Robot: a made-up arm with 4 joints. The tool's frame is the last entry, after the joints.
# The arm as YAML. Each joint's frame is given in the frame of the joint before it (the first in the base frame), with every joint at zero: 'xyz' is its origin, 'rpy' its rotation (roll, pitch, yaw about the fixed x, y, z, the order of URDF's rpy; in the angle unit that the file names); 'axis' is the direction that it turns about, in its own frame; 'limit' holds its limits. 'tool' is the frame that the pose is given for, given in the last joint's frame.
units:
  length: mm
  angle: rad
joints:
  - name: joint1
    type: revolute
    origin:
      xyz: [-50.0, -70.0, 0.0]
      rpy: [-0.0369, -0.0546, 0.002]
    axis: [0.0, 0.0, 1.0]
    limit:
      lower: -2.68
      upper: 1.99
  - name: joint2
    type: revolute
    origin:
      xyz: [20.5, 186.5, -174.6]
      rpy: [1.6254, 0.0, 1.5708]
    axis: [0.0, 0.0, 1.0]
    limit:
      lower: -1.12
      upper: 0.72
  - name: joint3
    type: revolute
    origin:
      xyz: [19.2, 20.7, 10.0]
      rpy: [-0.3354, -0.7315, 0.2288]
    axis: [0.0, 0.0, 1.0]
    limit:
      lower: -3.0
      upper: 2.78
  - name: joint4
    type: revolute
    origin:
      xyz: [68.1, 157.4, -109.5]
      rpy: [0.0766, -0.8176, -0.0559]
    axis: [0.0, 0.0, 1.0]
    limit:
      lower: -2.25
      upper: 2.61
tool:
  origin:
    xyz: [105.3, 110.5, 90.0]
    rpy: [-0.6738, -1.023, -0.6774]
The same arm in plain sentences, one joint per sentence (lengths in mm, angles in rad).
The arm has four revolute joints in a row. What follows holds with every joint at zero, and every direction is one of the base frame's.
The first joint is mounted 50 mm along -x and 70 mm along -y from the base frame's origin and turns about the direction (-0.054602, 0.036801, 0.99783), from -2.68 to 1.99 rad.
The second joint is mounted 30 mm along +x and 180 mm along +y and 180 mm along -z from the first joint and turns about +x, from -1.12 to 0.72 rad.
The third joint is mounted 10 mm along +x and 19.9 mm along +y and 20 mm along +z from the second joint and turns about the direction (0.702686, -0.681987, 0.202796), from -3 to 2.78 rad.
The fourth joint is mounted 70 mm along -x and 130 mm along +y and 140 mm along +z from the third joint and turns about the direction (0, -1, -0.0001), from -2.25 to 2.61 rad.
The tool frame, which is the frame that the pose is given for, is mounted 80 mm along +x and 90 mm along -y and 130 mm along +z from the fourth joint; its axes are the base frame's turned by roll 0.4897, pitch 0.2372 and yaw -1.0722 rad (as in URDF: about the fixed x, then y, then z).

